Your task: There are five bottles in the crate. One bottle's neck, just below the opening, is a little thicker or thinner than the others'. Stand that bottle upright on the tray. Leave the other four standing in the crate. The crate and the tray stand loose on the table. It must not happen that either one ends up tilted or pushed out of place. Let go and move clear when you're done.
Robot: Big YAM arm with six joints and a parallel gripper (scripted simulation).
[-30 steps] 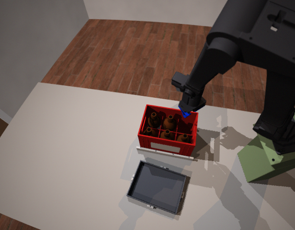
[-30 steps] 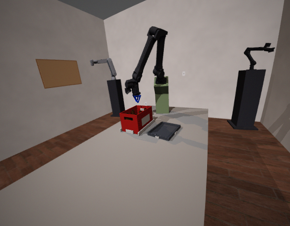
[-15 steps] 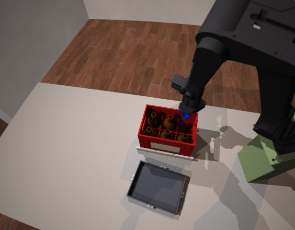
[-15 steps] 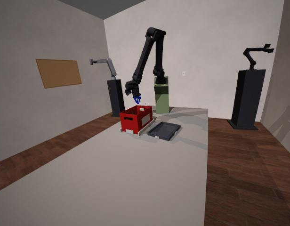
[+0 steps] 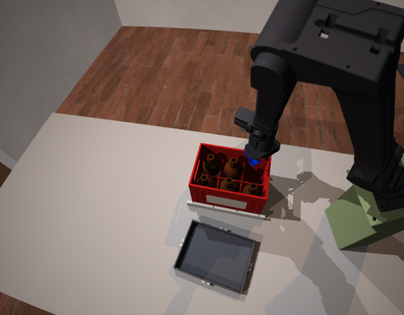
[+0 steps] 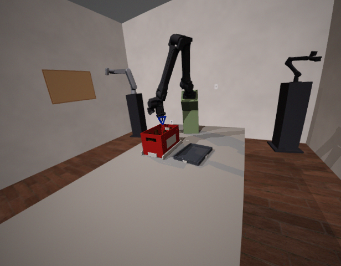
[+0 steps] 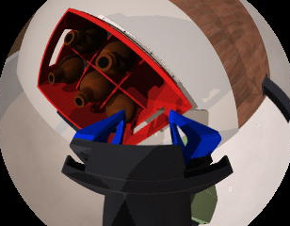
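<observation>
My gripper is now 11 cm above the crate, 10 cm short of it and 2 cm to the right of it. Also, from my hand: dark grey tray: 29 cm to the left, 19 cm below, 15 cm ahead; then brown bottle: 19 cm ahead, 11 cm below, 5 cm to the left.
</observation>
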